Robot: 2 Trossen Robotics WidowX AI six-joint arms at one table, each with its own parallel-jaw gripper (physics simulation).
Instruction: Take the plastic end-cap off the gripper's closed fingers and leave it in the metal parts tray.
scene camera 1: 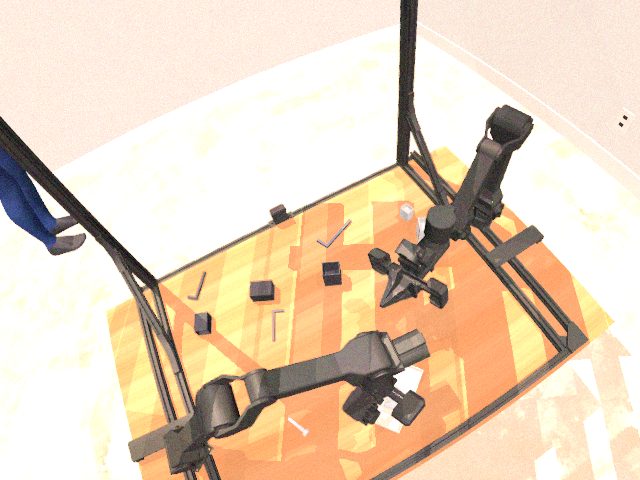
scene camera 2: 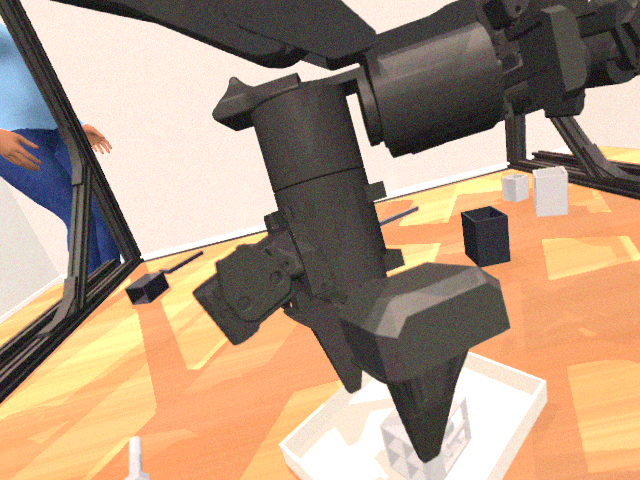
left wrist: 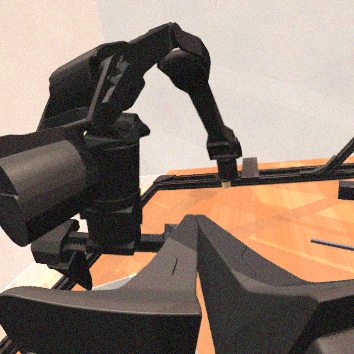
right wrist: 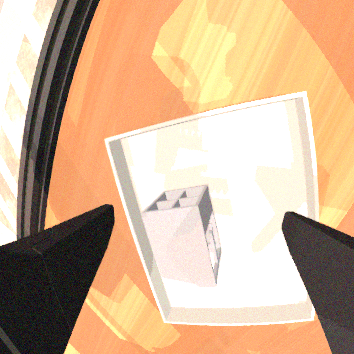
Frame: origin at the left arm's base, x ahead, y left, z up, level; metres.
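Seen in the pictures: left gripper, fingertip midpoint: (scene camera 1: 380, 306) (left wrist: 193, 222); right gripper, fingertip midpoint: (scene camera 1: 385, 401) (scene camera 2: 385, 418) (right wrist: 200, 217); left arm's base, origin of the base link: (scene camera 1: 480, 220); right arm's base, origin of the base link: (scene camera 1: 194, 453) (left wrist: 227, 176).
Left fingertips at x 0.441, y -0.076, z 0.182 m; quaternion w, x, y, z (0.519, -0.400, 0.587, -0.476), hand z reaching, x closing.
Offsets run from my left fingertips to a thing's top centre.
The pale plastic end-cap @[dz -0.162, dx +0.108, dy +0.107 m] (right wrist: 182, 245) (scene camera 2: 400, 444) lies inside the white metal parts tray @[dz -0.183, dx +0.103, dy +0.087 m] (right wrist: 245, 142) (scene camera 2: 516, 395) (scene camera 1: 410, 379), near the tray's left wall in the right wrist view. Its four-celled end shows there. My right gripper (right wrist: 200, 217) (scene camera 2: 390, 422) is open, with its fingers well apart above the tray and nothing between them. In scene camera 2 one finger partly hides the end-cap. My left gripper (left wrist: 193, 222) (scene camera 1: 385, 303) is shut, its bare fingertips meeting. It is away from the tray, higher in scene camera 1.
A white bolt @[dz -0.181, dx +0.281, dy -0.040 m] (scene camera 1: 298, 426) (scene camera 2: 135, 459) lies left of the tray. A dark open box (scene camera 1: 331, 273) (scene camera 2: 485, 236), two more dark boxes @[dz -0.165, dx +0.062, dy -0.322 m] (scene camera 1: 262, 290) @[dz -0.169, dx +0.227, dy -0.400 m] (scene camera 1: 202, 323) and thin L-shaped keys @[dz -0.194, dx -0.203, dy -0.273 m] (scene camera 1: 336, 235) @[dz -0.195, dx +0.110, dy -0.233 m] (scene camera 1: 275, 325) lie farther back. A small white box @[dz -0.161, dx -0.355, dy -0.120 m] (scene camera 1: 406, 211) (scene camera 2: 515, 187) stands near the left arm.
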